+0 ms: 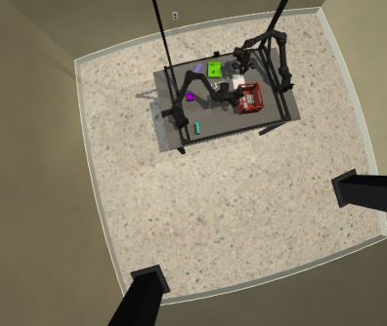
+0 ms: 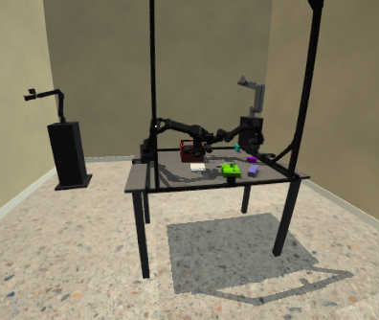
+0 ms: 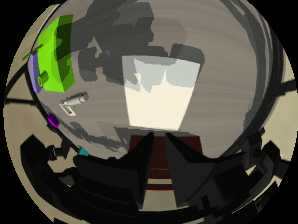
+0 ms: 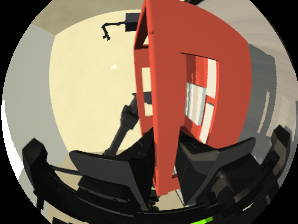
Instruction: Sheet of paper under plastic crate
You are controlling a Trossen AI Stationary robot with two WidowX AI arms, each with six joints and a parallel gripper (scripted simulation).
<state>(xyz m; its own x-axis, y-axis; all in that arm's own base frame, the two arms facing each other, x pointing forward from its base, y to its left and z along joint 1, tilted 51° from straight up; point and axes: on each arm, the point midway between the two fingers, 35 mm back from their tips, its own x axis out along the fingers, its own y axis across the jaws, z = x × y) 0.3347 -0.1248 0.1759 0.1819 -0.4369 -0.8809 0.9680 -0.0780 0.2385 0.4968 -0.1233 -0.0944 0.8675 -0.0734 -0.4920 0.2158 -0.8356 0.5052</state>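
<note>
The sheet of paper is 3 cm ahead of my left hand, 1 cm to the right of it and 10 cm below it. Also, from my left hand: crate: 23 cm ahead, 3 cm to the right, 4 cm below; then green block: 14 cm behind, 20 cm to the right, 5 cm below.
</note>
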